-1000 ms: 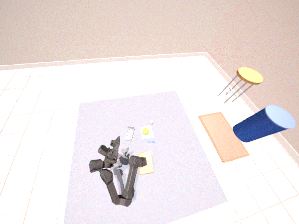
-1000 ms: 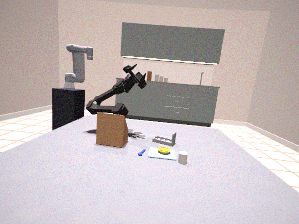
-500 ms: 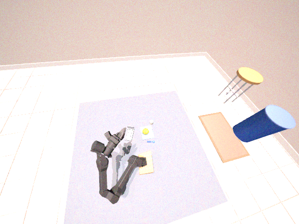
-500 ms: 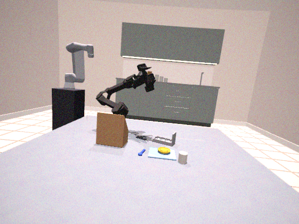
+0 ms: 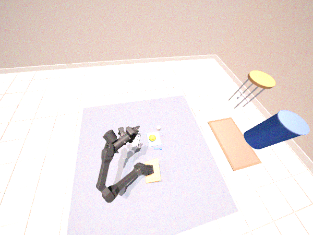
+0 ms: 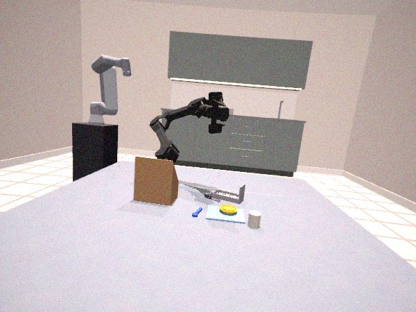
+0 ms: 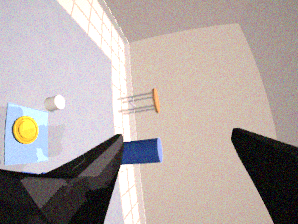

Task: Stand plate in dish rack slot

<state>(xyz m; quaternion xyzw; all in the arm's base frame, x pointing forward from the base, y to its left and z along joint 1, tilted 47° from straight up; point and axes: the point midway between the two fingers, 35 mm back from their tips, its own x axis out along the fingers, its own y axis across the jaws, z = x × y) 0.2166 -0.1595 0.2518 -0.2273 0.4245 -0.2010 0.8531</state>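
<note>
Now: gripper tip 60 mm short of the yellow plate, 120 mm to the left of it and 370 mm above it. Round my gripper tip: grey dish rack: 50 mm ahead, 50 mm to the left, 370 mm below; then white-blue board: 40 mm ahead, 140 mm to the right, 390 mm below; then blue spoon: 70 mm behind, 170 mm to the right, 390 mm below.
</note>
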